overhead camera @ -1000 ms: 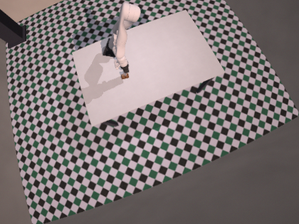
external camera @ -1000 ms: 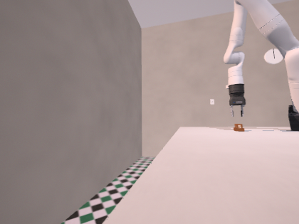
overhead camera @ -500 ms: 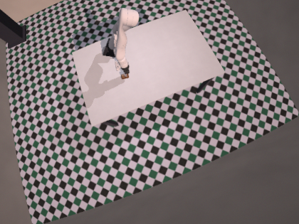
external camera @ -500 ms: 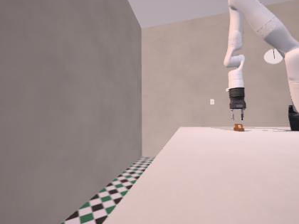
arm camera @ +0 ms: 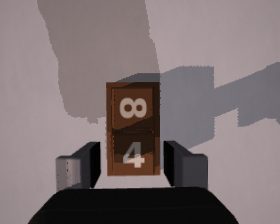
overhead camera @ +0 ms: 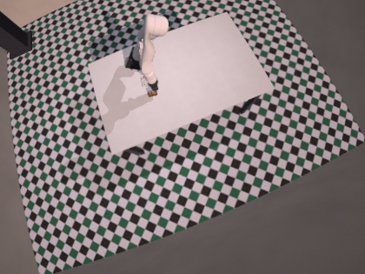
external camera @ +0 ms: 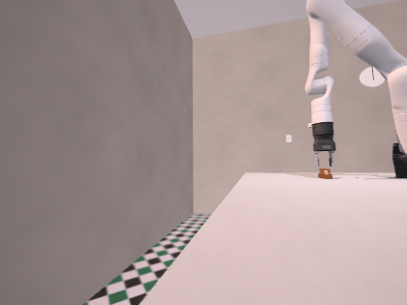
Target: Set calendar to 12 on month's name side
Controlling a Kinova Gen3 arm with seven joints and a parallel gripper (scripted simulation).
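My hand is 40 mm above the brown cube. Round my hand: brown wooden tray (60 mm below, 20 mm to the right).
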